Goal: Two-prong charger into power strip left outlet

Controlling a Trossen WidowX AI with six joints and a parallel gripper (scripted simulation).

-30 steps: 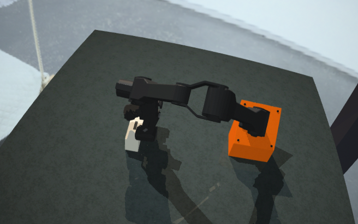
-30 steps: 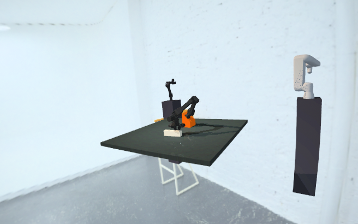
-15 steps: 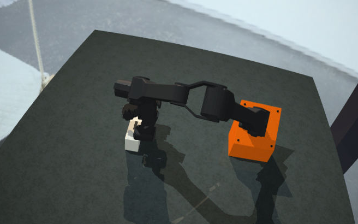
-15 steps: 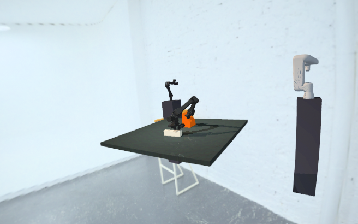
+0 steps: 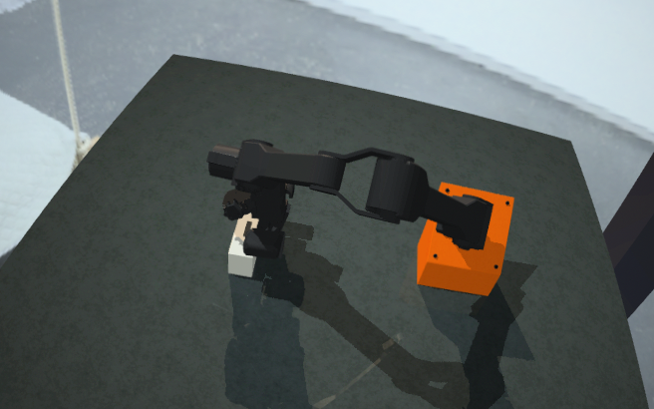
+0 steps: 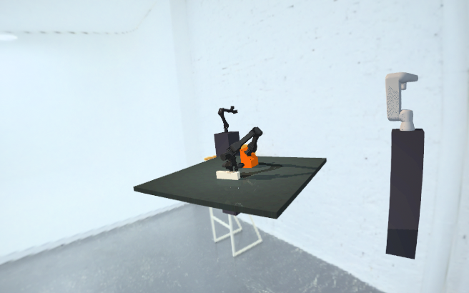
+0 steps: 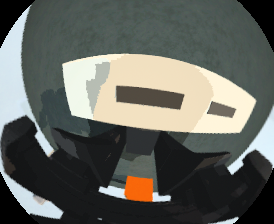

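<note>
Now: the dark two-prong charger 20 mm ahead of my gripper tip and 10 mm above it.
</note>
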